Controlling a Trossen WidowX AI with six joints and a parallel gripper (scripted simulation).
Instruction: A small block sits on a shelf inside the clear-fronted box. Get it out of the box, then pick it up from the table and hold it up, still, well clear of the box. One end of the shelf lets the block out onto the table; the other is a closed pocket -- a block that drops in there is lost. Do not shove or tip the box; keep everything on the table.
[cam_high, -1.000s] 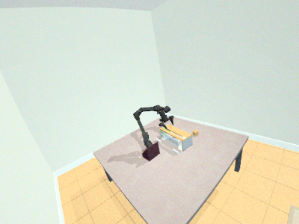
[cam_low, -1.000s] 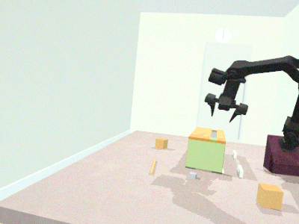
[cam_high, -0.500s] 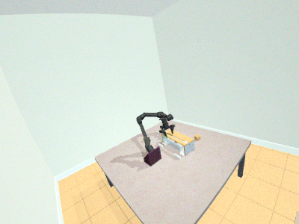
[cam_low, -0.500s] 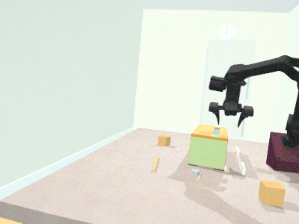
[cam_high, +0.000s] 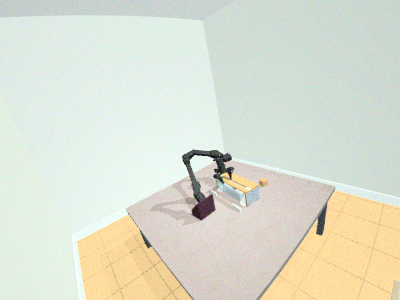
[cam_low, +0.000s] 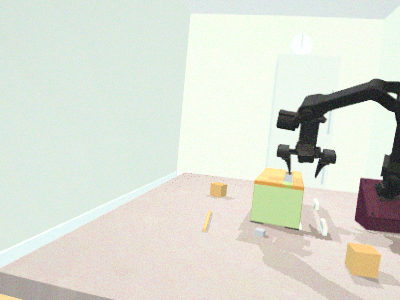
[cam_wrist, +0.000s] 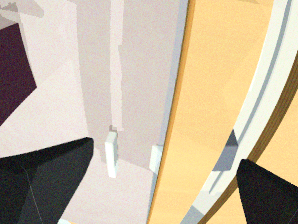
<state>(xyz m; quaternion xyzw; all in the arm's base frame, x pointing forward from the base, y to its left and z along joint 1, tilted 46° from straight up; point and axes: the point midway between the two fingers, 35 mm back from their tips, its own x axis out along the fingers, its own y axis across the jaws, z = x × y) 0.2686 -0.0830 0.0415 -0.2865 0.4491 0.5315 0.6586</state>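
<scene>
Now: gripper tip 80 mm above the box, 30 mm to the left of it and 20 mm short of it. From my gripper tip the other things lie so: thin orange strip: 310 mm ahead, 160 mm to the left, 140 mm below.
</scene>
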